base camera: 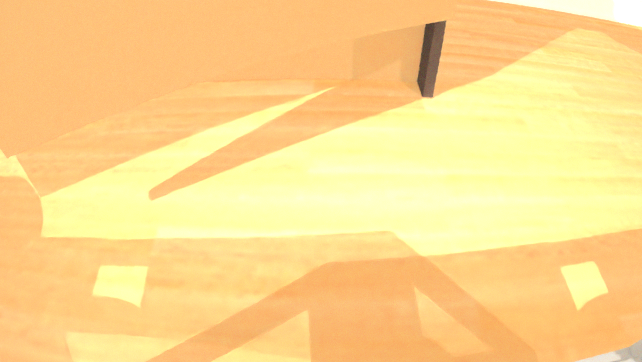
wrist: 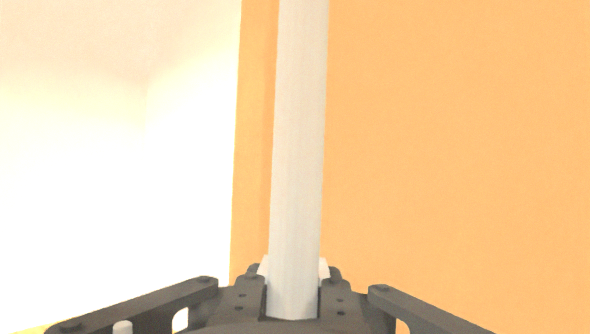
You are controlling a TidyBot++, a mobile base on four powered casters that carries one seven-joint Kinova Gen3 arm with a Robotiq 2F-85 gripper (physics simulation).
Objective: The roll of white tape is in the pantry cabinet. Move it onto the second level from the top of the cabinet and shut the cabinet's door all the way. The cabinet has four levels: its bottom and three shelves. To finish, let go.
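Places are measured from the arm's base along level axes (x back, y right, z up), in metres.
Pixels of known places: gripper, between the fingertips: [wrist: 294, 273].
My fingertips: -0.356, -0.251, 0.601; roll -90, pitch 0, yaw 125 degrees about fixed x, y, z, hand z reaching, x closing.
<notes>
Ahead of a thing's pixels: the offset from my fingertips to its top centre, as dx, dy, dz. "spot": to the spot under its first point. Level surfaces: height alone.
The light grey handle bar {spot: +0.040, +0.029, +0.066} [wrist: 299, 150] of the cabinet door runs upright through the wrist view. My gripper [wrist: 294, 273] is shut on this bar near the bottom of that view, with a finger on each side. The plain orange door panel [wrist: 450, 150] fills the right of the wrist view, and a narrow orange strip shows left of the bar. In the base camera view the orange cabinet [base camera: 200, 40] fills the upper left. How far the door stands open cannot be told. The roll of white tape and the shelves do not show in either view.
A dark leg {spot: -0.255, +0.449, -0.926} [base camera: 431, 60] stands under the cabinet's lower edge at the upper middle of the base camera view. The wooden floor {dz -0.997} [base camera: 350, 190] carries bright light patches and long shadows. A pale, overexposed wall [wrist: 100, 175] lies left of the door in the wrist view.
</notes>
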